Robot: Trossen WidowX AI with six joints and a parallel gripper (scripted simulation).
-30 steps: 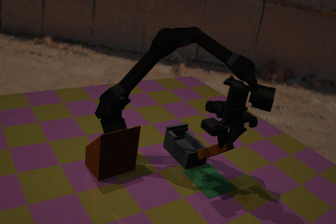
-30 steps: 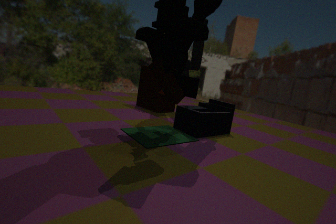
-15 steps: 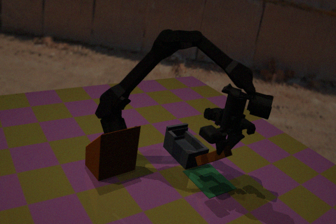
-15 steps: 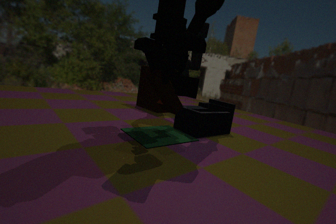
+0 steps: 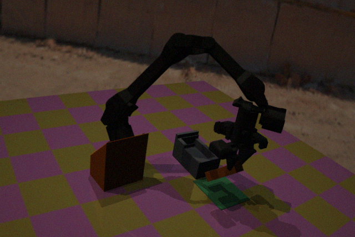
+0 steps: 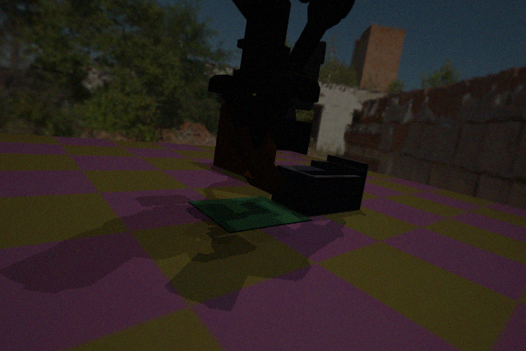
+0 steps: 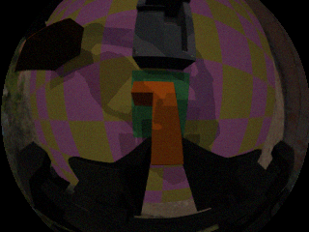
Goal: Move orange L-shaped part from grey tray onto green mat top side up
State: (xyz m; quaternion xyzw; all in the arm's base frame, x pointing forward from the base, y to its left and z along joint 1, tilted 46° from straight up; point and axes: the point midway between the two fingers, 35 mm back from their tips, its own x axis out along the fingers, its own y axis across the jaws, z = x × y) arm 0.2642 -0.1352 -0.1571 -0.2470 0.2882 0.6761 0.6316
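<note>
My gripper tip is 11 cm above the green mat and 2 cm to the right of it. Round my gripper tip: orange L-shaped part 3 cm to the left, 3 cm below, 1 cm behind.
</note>
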